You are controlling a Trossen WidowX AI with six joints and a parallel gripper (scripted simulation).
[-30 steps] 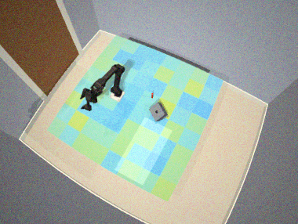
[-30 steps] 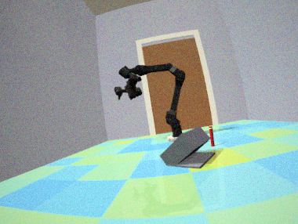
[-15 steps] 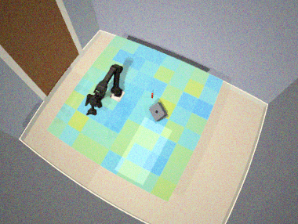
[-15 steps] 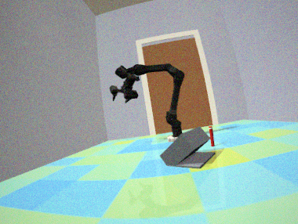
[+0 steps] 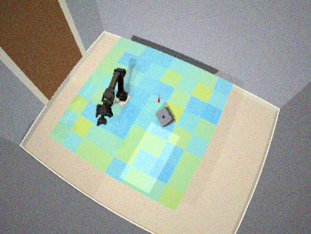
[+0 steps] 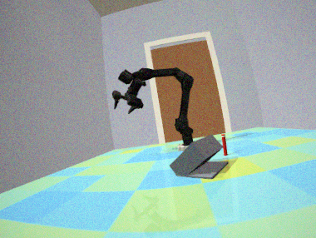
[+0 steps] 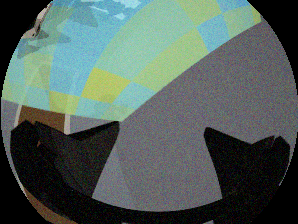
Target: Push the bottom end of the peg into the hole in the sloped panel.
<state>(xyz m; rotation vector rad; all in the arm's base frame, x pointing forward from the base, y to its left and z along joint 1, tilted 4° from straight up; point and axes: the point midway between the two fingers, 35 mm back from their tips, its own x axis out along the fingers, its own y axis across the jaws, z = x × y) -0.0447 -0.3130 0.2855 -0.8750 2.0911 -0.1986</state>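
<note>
My gripper tip is now 420 mm to the right of the red peg, 360 mm short of it and 210 mm above it. Round my gripper tip: flat grey base plate 470 mm ahead, 290 mm to the left, 270 mm below; sloped panel 460 mm ahead, 280 mm to the left, 230 mm below.
</note>
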